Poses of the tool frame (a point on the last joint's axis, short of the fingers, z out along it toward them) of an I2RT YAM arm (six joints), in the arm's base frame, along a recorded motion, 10 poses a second.
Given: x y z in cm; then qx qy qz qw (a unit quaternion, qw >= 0).
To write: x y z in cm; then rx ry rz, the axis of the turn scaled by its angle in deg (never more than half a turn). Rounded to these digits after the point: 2 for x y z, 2 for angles.
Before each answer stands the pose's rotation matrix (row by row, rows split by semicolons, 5 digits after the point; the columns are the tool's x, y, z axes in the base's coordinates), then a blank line. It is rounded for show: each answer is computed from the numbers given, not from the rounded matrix.
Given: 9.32 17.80 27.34 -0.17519 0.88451 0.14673 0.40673
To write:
-0.60776 -0.42927 0.66810; -0.19055 0.89556 0.40207; -0.77092 0.11706 -0.62609

9.32 17.80 27.34 -25.31 127.80 21.20
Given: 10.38 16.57 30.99 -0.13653 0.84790 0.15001 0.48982
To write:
-0.48287 -0.37848 0.78967; -0.08457 0.91771 0.38814; -0.87160 0.12064 -0.47515

10.38 16.57 30.99 -19.00 118.01 20.88
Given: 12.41 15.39 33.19 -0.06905 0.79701 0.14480 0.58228
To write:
-0.31237 -0.27869 0.90816; 0.05856 0.94853 0.31122; -0.94815 0.15040 -0.27997

12.41 15.39 33.19 -9.24 106.64 19.37
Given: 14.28 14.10 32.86 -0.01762 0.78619 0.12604 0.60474
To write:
-0.26796 -0.18015 0.94644; 0.12474 0.96761 0.21949; -0.95532 0.17687 -0.23681

14.28 14.10 32.86 -2.34 104.22 16.71
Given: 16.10 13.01 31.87 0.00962 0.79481 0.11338 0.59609
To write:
-0.28916 -0.11988 0.94974; 0.15046 0.97410 0.16876; -0.94538 0.19170 -0.26364

16.10 13.01 31.87 1.28 105.74 15.08
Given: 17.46 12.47 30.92 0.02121 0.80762 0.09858 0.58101
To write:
-0.32395 -0.08029 0.94266; 0.14881 0.97966 0.13459; -0.93430 0.18388 -0.30541

17.46 12.47 30.92 2.84 108.12 13.20
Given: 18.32 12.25 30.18 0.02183 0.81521 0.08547 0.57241
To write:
-0.34374 -0.06226 0.93700; 0.13344 0.98444 0.11436; -0.92954 0.16434 -0.33008

18.32 12.25 30.18 2.93 109.52 11.48
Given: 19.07 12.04 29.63 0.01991 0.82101 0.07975 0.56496
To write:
-0.36084 -0.05742 0.93086; 0.12280 0.98649 0.10846; -0.92451 0.15345 -0.34892

19.07 12.04 29.63 2.68 110.65 10.75
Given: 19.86 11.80 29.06 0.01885 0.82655 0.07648 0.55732
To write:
-0.37808 -0.05409 0.92419; 0.11641 0.98759 0.10542; -0.91843 0.14744 -0.36709

19.86 11.80 29.06 2.55 111.75 10.34
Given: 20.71 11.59 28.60 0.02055 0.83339 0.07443 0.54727
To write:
-0.40015 -0.04721 0.91523; 0.11572 0.98808 0.10157; -0.90911 0.14655 -0.38991

20.71 11.59 28.60 2.79 113.16 10.11
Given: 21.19 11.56 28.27 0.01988 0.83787 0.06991 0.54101
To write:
-0.41383 -0.04233 0.90937; 0.10896 0.98943 0.09564; -0.90381 0.13866 -0.40484

21.19 11.56 28.27 2.71 114.07 9.52
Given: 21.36 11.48 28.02 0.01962 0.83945 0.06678 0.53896
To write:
-0.41827 -0.03904 0.90748; 0.10492 0.99031 0.09097; -0.90224 0.13327 -0.41012

21.36 11.48 28.02 2.67 114.38 9.10
